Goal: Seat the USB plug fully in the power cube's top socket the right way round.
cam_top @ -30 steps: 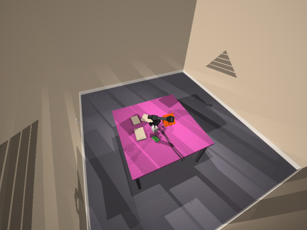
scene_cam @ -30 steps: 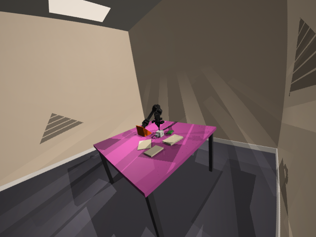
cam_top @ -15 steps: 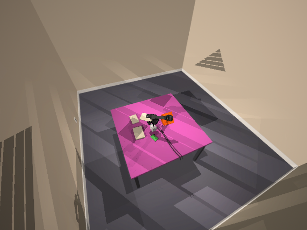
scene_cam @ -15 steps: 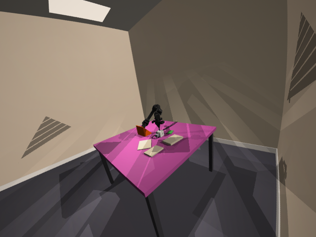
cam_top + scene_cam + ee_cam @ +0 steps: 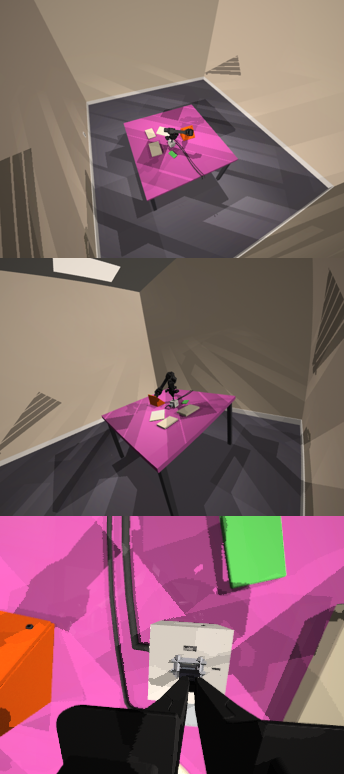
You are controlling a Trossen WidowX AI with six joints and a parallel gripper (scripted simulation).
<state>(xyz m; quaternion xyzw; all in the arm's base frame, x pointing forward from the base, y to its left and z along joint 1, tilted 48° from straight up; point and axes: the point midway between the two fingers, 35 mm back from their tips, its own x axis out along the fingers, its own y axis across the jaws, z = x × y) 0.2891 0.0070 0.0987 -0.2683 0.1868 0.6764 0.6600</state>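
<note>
Now: gripper tip 2 cm above the dark USB plug. The rest, counted from my gripper tip: green block: 15 cm to the left, 12 cm below, 5 cm ahead.
</note>
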